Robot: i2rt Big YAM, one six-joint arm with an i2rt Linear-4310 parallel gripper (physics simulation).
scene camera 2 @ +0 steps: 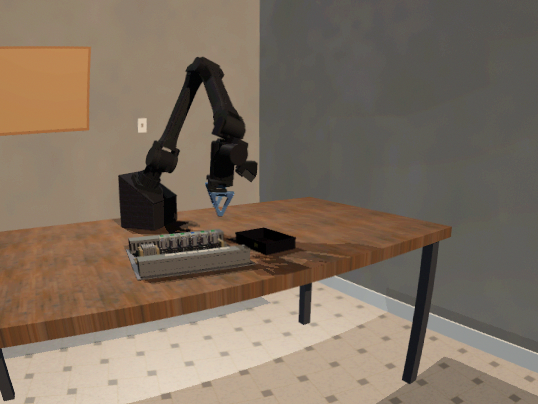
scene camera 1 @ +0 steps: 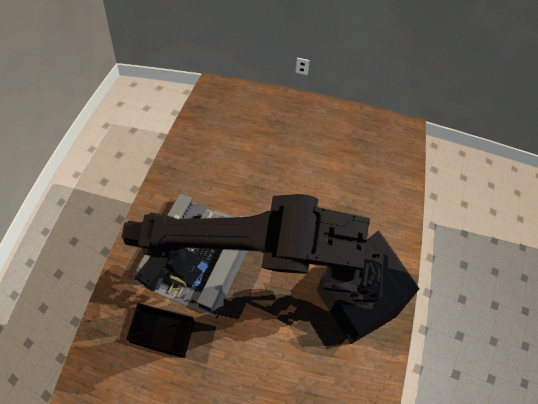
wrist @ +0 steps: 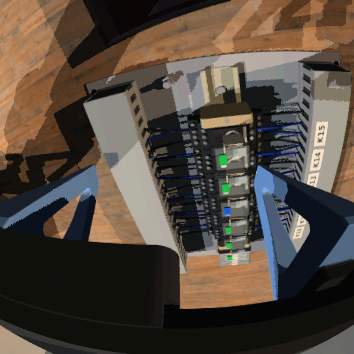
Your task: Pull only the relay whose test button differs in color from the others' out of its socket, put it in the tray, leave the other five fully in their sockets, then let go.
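Places are measured from the arm's base along level axes (x ahead, y left, z up), in centimetres.
Where they show: gripper, fingertip midpoint: (scene camera 2: pixel 217 211) (scene camera 1: pixel 183 274) (wrist: pixel 175 173); arm's base, link origin: (scene camera 2: pixel 146 185) (scene camera 1: pixel 366 276).
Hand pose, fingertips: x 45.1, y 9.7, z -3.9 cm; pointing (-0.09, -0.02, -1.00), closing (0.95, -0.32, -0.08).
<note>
Each offset is from my fingertips to the top centre of the thing. "pt": to the spot under its first point.
Several clear relays stand in a row of sockets between two grey ducts. In the wrist view the relay with the blue test button @[dx +2.5, dy -9.3, dz -4.8 cm] (wrist: pixel 227 211) is third from the tan end block; the others, such as the relay nearest that block @[dx +3.2, dy -3.3, dz -4.8 cm] (wrist: pixel 224 160), show green buttons. In scene camera 2 the row of relays @[pt dx +3.8, dy -10.1, dz -5.9 cm] (scene camera 2: pixel 192 238) stands upright. My gripper (scene camera 2: pixel 220 215) (wrist: pixel 175 173) is open and empty, its blue fingers wide apart above the row, well clear of the relay tops. The black tray (scene camera 1: pixel 189 337) (scene camera 2: pixel 291 243) lies beside the panel. In scene camera 1 the arm hides most of the relays.
The grey wire ducts @[dx -7.8, dy -10.8, dz -7.4 cm] (scene camera 1: pixel 223 280) (scene camera 2: pixel 195 261) (wrist: pixel 132 170) run along both sides of the row and rise beside it. Labels such as K15 mark the right duct @[dx +12.1, dy -13.3, dz -7.4 cm] (wrist: pixel 332 100) in the wrist view. The tan end block @[dx +3.5, dy -1.3, dz -7.7 cm] (wrist: pixel 226 120) stands at the row's tray end.
</note>
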